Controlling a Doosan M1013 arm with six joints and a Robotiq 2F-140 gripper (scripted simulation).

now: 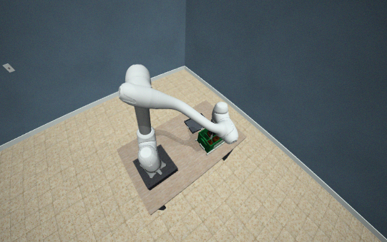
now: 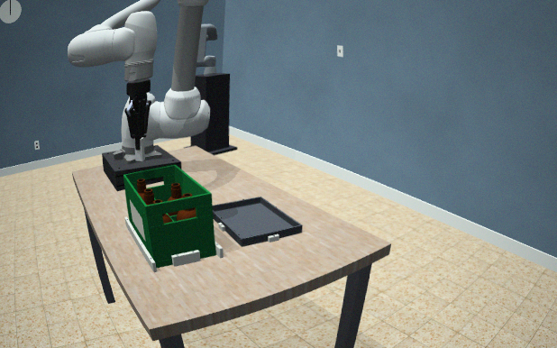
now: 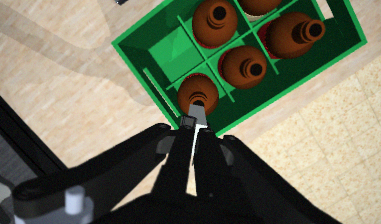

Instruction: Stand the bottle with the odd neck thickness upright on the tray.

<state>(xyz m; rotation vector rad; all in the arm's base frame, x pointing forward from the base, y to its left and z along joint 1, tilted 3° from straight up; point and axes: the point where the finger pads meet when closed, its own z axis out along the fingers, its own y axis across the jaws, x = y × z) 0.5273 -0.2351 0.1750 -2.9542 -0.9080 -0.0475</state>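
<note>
The brown bottle is 190 mm ahead of my hand, 50 mm to the left of it and 170 mm below it. Also, from my hand: dark tray (160 mm ahead, 290 mm to the left, 240 mm below); green crate (100 mm ahead, 20 mm to the left, 170 mm below).
</note>
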